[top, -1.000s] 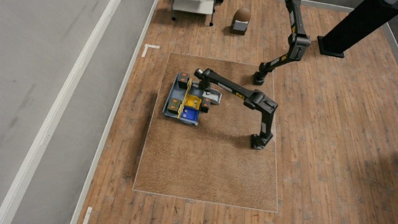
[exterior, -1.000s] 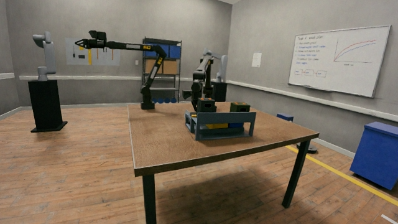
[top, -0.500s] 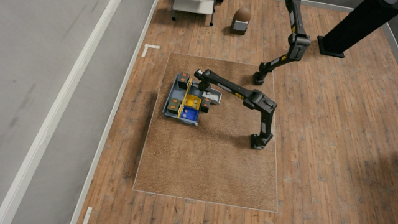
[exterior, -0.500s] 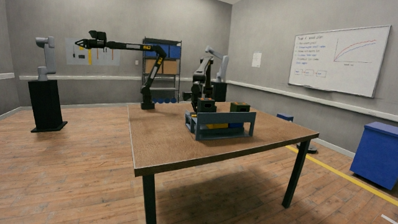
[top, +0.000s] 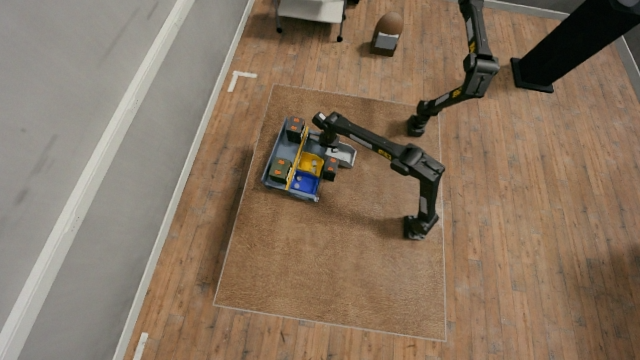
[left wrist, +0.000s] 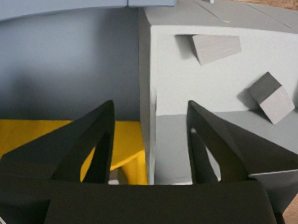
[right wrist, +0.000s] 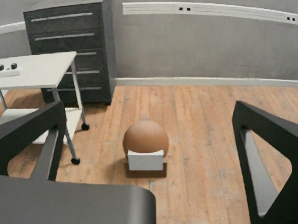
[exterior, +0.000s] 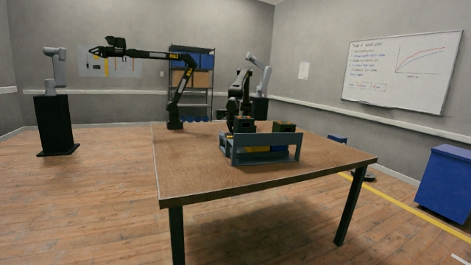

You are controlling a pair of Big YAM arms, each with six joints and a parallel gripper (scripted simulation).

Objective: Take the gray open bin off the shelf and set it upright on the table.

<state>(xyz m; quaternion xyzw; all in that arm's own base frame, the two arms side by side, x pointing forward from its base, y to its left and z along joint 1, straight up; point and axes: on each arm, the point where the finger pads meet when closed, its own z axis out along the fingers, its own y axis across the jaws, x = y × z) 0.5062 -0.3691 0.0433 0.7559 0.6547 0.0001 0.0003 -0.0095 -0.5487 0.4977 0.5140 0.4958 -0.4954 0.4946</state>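
Right now the gray open bin is 8 cm behind my left hand, 1 cm to the left of it and 4 cm below it. The rest, counted from my left hand: blue-gray shelf (13 cm ahead, 10 cm to the left, 2 cm below); yellow bin (10 cm ahead, 10 cm to the left, 4 cm below); blue bin (11 cm ahead, 21 cm to the left, 4 cm below).
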